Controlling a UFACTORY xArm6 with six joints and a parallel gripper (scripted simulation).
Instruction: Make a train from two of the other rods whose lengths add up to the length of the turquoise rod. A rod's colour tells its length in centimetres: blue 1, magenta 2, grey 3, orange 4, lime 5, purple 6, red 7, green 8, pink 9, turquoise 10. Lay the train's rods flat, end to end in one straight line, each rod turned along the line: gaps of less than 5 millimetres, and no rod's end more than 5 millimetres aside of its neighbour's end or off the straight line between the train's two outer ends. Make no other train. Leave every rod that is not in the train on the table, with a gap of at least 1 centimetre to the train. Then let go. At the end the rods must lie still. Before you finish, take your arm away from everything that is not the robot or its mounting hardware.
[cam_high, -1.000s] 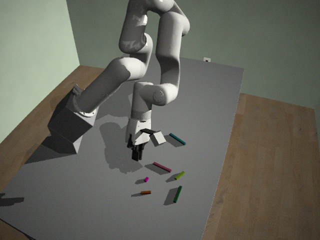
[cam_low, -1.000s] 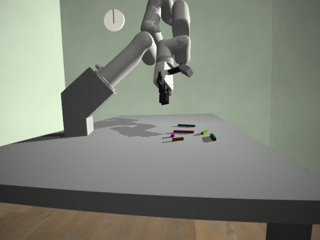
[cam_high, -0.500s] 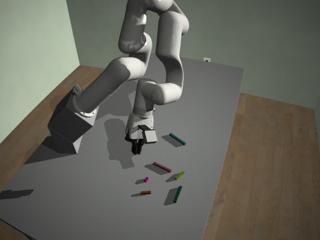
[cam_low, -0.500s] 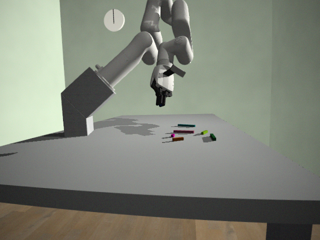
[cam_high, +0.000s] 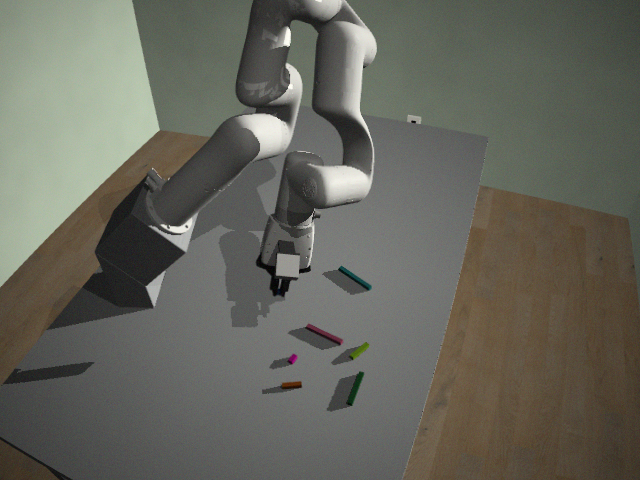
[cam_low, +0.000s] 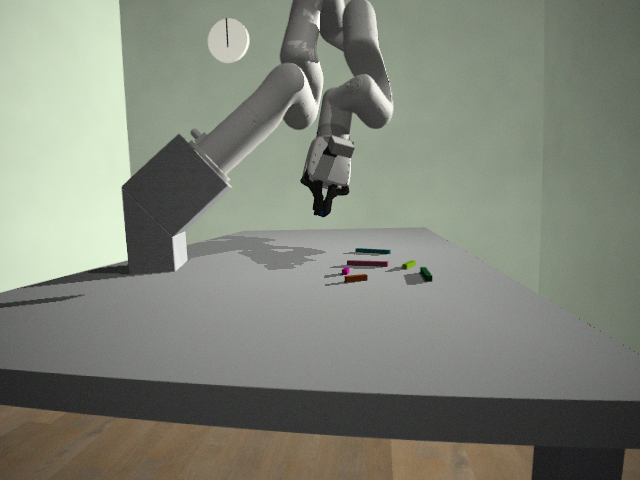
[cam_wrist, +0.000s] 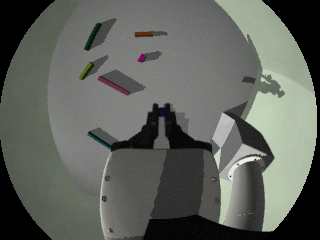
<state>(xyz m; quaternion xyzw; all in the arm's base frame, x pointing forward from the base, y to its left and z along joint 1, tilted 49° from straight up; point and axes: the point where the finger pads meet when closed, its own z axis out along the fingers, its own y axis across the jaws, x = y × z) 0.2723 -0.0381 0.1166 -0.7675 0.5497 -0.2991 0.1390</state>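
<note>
Right now my hand is 80 mm short of the turquoise rod, 200 mm to the right of it and 130 mm above it. Also, from my hand: pink rod 100 mm ahead, 10 mm to the left, 130 mm below; magenta rod 70 mm ahead, 80 mm to the right, 130 mm below; blue rod 10 mm to the right, 20 mm below.
</note>
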